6 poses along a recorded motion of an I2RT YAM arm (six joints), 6.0 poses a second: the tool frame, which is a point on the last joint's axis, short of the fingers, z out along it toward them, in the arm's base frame.
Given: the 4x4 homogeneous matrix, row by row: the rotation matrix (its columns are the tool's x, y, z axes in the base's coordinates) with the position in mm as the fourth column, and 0 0 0 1 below. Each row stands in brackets.
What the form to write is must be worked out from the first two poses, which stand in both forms.
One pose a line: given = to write
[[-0.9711, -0.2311, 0.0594, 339.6], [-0.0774, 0.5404, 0.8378, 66.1], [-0.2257, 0.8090, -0.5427, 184.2], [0, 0, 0, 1]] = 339.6, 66.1, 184.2; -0.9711, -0.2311, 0.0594; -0.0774, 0.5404, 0.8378; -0.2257, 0.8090, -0.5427
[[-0.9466, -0.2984, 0.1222, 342.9], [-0.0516, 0.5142, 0.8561, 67.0], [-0.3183, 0.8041, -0.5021, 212.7], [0, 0, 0, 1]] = 342.9, 67.0, 212.7; -0.9466, -0.2984, 0.1222; -0.0516, 0.5142, 0.8561; -0.3183, 0.8041, -0.5021
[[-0.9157, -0.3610, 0.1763, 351.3], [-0.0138, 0.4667, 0.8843, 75.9], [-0.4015, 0.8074, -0.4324, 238.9], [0, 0, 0, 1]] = 351.3, 75.9, 238.9; -0.9157, -0.3610, 0.1763; -0.0138, 0.4667, 0.8843; -0.4015, 0.8074, -0.4324
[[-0.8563, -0.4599, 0.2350, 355.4], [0.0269, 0.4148, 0.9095, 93.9], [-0.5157, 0.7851, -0.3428, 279.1], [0, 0, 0, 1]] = 355.4, 93.9, 279.1; -0.8563, -0.4599, 0.2350; 0.0269, 0.4148, 0.9095; -0.5157, 0.7851, -0.3428
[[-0.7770, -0.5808, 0.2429, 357.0], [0.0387, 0.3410, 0.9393, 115.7], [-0.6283, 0.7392, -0.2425, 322.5], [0, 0, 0, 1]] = 357.0, 115.7, 322.5; -0.7770, -0.5808, 0.2429; 0.0387, 0.3410, 0.9393; -0.6283, 0.7392, -0.2425
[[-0.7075, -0.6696, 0.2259, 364.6], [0.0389, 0.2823, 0.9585, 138.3], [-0.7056, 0.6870, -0.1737, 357.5], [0, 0, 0, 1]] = 364.6, 138.3, 357.5; -0.7075, -0.6696, 0.2259; 0.0389, 0.2823, 0.9585; -0.7056, 0.6870, -0.1737
